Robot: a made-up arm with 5 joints. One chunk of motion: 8 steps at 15 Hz.
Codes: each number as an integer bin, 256 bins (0 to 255) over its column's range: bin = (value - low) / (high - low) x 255, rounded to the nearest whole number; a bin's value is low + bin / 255 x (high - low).
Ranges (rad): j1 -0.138..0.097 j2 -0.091..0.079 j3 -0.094..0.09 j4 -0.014..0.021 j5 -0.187..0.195
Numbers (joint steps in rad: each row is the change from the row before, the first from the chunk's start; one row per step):
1: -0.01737 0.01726 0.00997 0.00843 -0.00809
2: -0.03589 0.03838 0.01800 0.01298 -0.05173
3: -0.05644 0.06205 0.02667 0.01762 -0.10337
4: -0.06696 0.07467 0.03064 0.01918 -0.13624
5: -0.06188 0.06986 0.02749 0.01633 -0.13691
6: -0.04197 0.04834 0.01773 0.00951 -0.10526
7: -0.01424 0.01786 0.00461 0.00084 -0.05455
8: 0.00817 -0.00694 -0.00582 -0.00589 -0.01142
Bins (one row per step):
1: 131 162 144 163 119
2: 111 194 155 197 90
3: 89 230 167 230 56
4: 77 249 173 242 34
5: 83 241 168 221 33
6: 104 209 155 171 55
7: 134 163 137 108 88
8: 159 126 122 59 117

